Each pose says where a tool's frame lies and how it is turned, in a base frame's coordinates. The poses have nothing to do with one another.
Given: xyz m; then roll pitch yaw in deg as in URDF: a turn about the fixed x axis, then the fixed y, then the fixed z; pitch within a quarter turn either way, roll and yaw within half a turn.
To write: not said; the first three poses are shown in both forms.
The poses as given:
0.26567 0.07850 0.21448 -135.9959 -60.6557 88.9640
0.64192 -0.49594 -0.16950 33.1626 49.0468 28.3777
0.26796 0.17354 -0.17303 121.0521 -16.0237 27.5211
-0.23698 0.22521 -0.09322 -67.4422 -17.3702 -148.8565
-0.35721 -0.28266 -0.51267 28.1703 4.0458 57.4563
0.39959 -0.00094 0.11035 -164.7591 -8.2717 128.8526
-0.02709 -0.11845 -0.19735 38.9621 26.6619 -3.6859
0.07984 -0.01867 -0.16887 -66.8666 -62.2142 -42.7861
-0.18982 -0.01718 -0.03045 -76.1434 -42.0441 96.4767
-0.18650 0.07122 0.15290 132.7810 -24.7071 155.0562
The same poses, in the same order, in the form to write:
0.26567 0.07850 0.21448 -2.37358 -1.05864 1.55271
0.64192 -0.49594 -0.16950 0.57880 0.85603 0.49528
0.26796 0.17354 -0.17303 2.11276 -0.27967 0.48033
-0.23698 0.22521 -0.09322 -1.17709 -0.30317 -2.59804
-0.35721 -0.28266 -0.51267 0.49166 0.07061 1.00280
0.39959 -0.00094 0.11035 -2.87559 -0.14437 2.24890
-0.02709 -0.11845 -0.19735 0.68002 0.46534 -0.06433
0.07984 -0.01867 -0.16887 -1.16704 -1.08584 -0.74676
-0.18982 -0.01718 -0.03045 -1.32895 -0.73381 1.68384
-0.18650 0.07122 0.15290 2.31747 -0.43122 2.70624

